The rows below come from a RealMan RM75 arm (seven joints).
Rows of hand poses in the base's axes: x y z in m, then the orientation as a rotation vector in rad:
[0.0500 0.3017 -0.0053 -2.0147 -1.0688 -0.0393]
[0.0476 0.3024 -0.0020 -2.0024 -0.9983 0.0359]
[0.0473 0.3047 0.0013 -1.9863 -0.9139 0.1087]
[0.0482 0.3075 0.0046 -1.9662 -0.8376 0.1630]
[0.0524 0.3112 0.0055 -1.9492 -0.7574 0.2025]
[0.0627 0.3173 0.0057 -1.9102 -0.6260 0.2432]
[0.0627 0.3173 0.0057 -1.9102 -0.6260 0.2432]
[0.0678 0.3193 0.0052 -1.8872 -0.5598 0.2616]
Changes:
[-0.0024 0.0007 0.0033 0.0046 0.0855 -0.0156]
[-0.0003 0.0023 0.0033 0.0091 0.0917 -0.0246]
[0.0009 0.0028 0.0033 0.0142 0.0772 -0.0253]
[0.0042 0.0037 0.0009 0.0146 0.0690 -0.0349]
[0.0103 0.0061 0.0002 0.0376 0.1010 -0.0658]
[0.0000 0.0000 0.0000 0.0000 0.0000 0.0000]
[0.0051 0.0020 -0.0005 0.0209 0.0507 -0.0340]

